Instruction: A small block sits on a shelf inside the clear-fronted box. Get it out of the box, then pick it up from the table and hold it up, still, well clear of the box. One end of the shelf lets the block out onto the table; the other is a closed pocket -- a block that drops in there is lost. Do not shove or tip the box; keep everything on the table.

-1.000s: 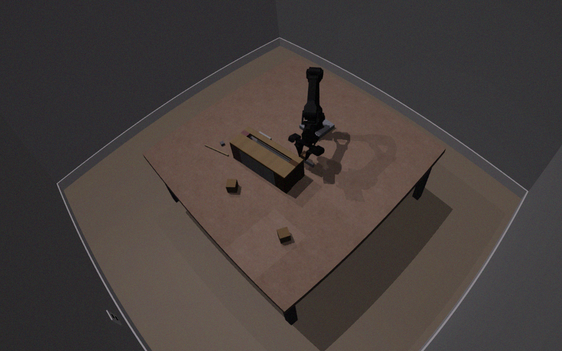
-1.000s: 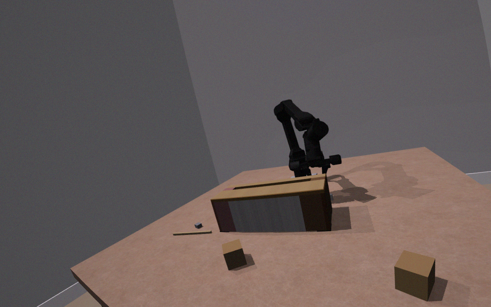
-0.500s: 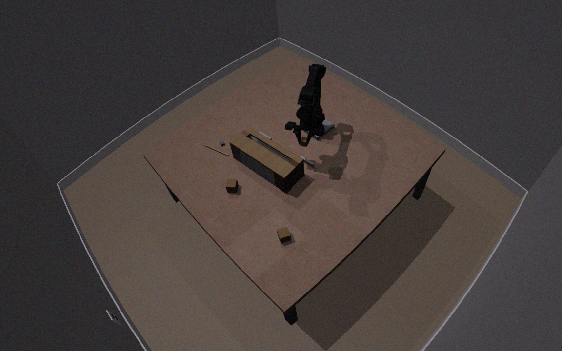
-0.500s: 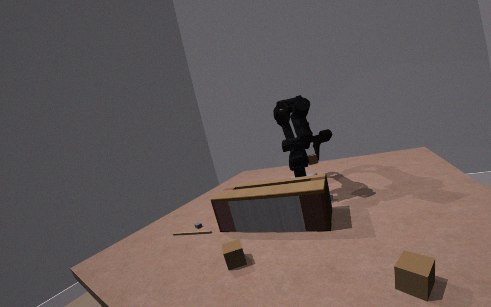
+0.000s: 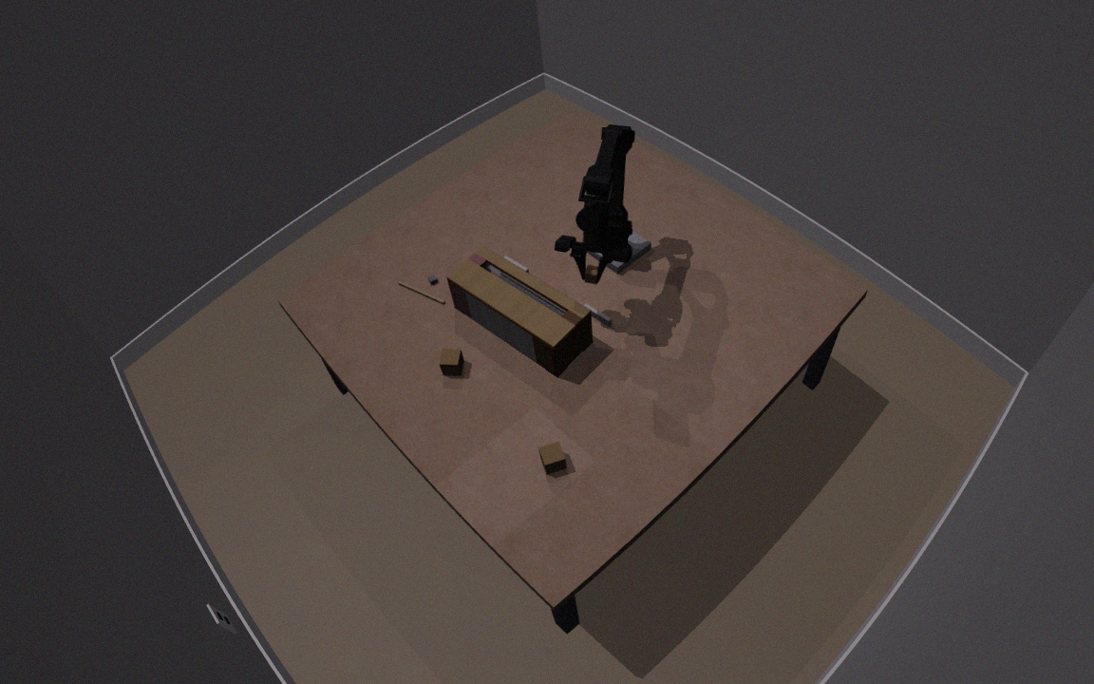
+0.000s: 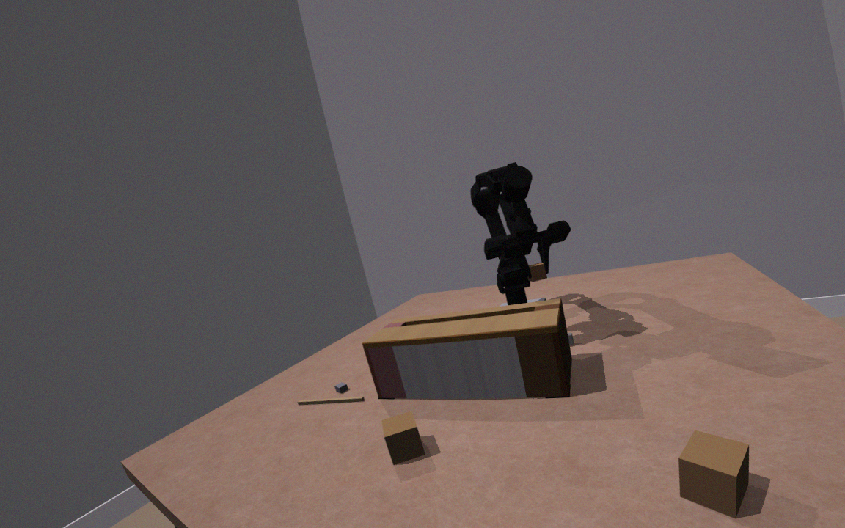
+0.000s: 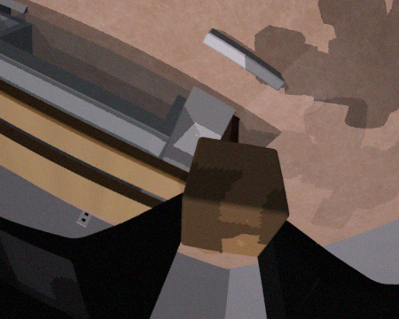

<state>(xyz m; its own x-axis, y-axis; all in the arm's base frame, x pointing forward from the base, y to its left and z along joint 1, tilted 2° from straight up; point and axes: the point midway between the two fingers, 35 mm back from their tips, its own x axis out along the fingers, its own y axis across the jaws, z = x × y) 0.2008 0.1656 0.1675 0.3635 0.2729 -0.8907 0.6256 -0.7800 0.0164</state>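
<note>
My gripper tip is now 1 cm to the left of the tan block and 1 cm past it. The rest, counted from my gripper tip: wooden box: 13 cm to the right, 12 cm ahead, 11 cm below; thin stick: 39 cm to the right, 33 cm ahead, 17 cm below; grey piece: 41 cm to the right, 28 cm ahead, 16 cm below.
</note>
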